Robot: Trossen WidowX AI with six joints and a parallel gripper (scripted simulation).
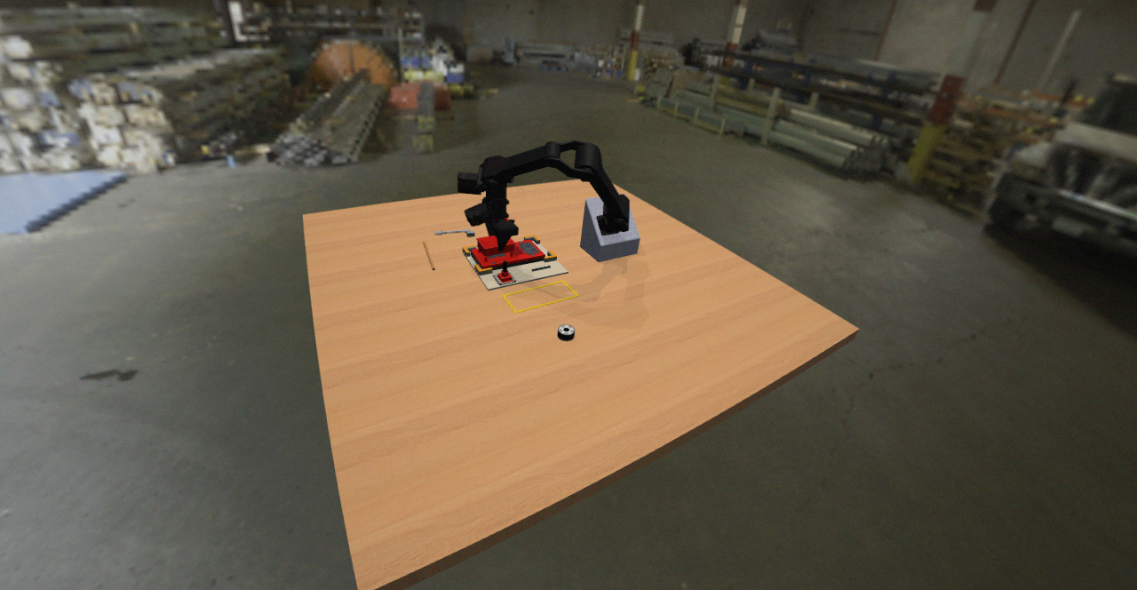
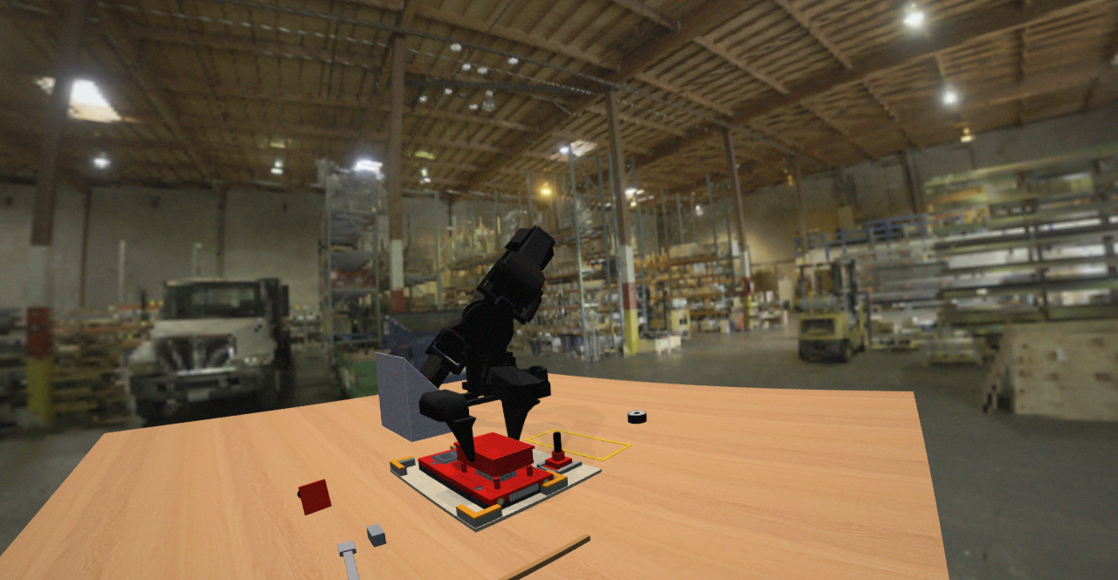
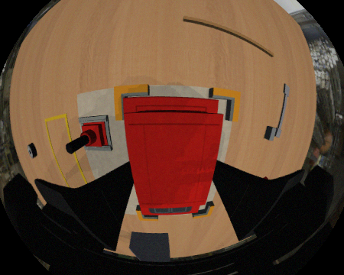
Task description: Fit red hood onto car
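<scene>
Now: gripper tip 3 cm above the engine block. From my gripper tip the other things lie so: jig plate: 4 cm behind, 1 cm to the left, 4 cm below; thin stick: 18 cm ahead, 10 cm to the right, 5 cm below; red hood: 1 cm above.
</scene>
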